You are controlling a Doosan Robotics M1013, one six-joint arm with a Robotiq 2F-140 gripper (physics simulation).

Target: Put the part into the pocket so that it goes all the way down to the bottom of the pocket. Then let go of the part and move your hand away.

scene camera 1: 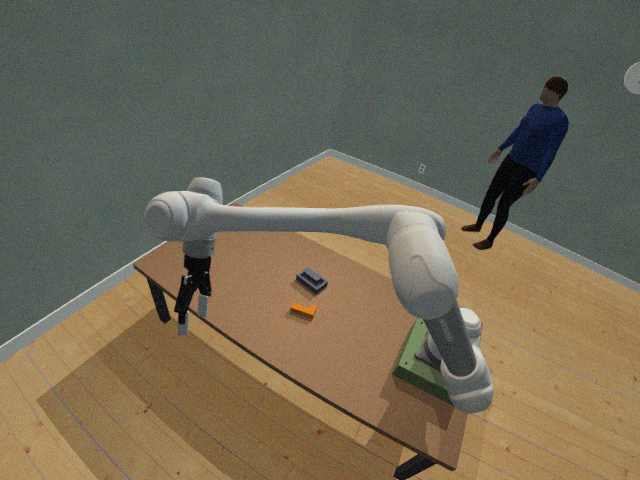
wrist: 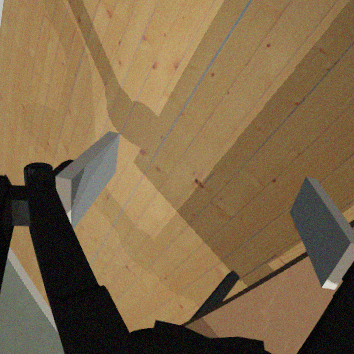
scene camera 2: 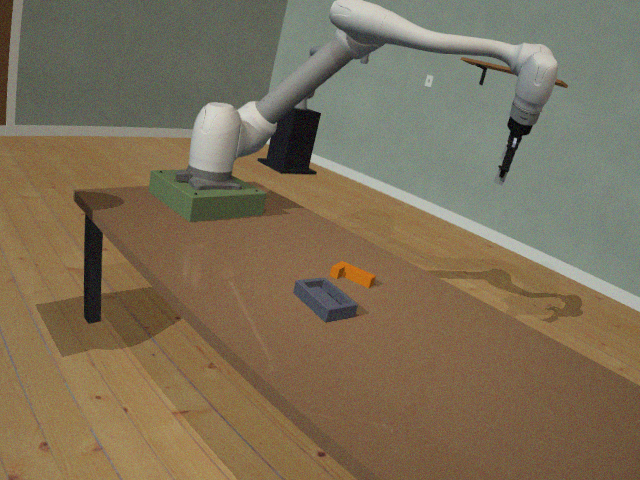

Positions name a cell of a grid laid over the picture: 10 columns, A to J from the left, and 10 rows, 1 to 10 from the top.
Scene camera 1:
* my gripper: D7
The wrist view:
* my gripper: F5
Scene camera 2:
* my gripper: H4
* pocket block: F7
